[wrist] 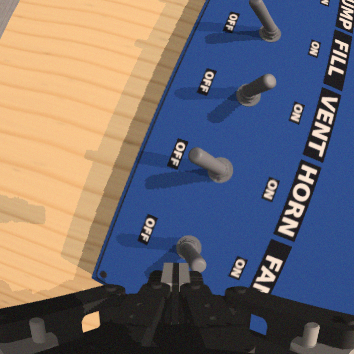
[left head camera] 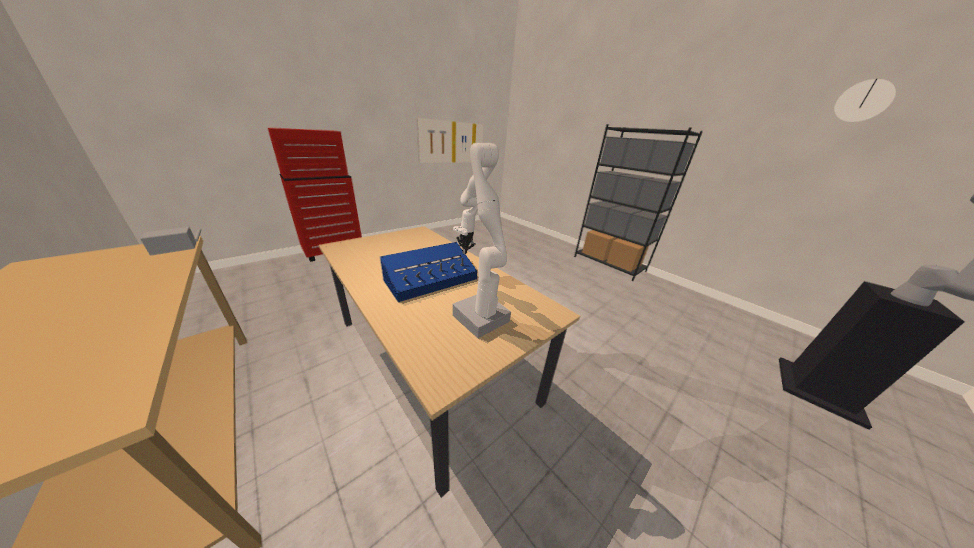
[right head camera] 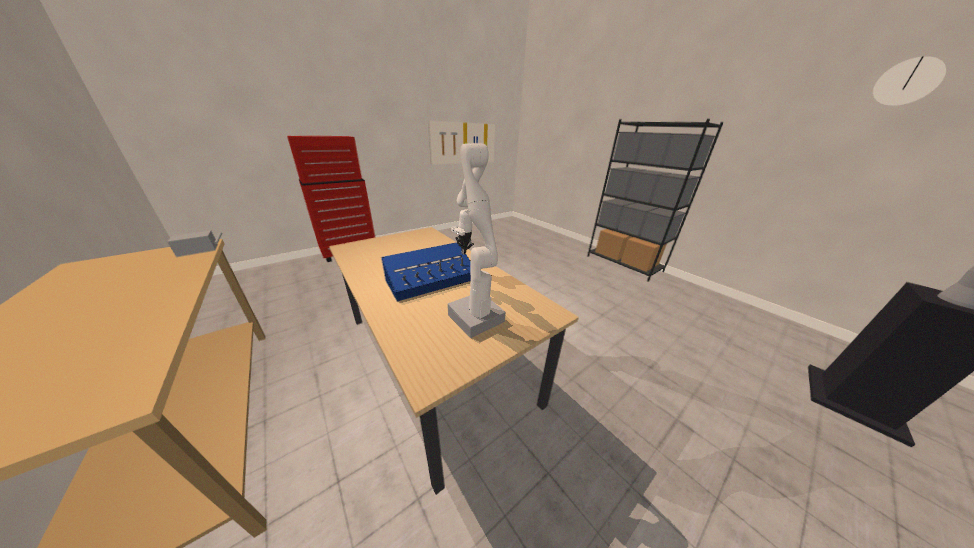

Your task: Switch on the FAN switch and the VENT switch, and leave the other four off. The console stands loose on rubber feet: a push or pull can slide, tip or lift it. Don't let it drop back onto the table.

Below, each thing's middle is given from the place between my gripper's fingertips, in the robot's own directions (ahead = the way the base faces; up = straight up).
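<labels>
There is the blue console (left head camera: pixel 399 270), and measured from my hand it sits 160 mm to the left of it and 120 mm ahead of it, while also lying 90 mm below it.
</labels>
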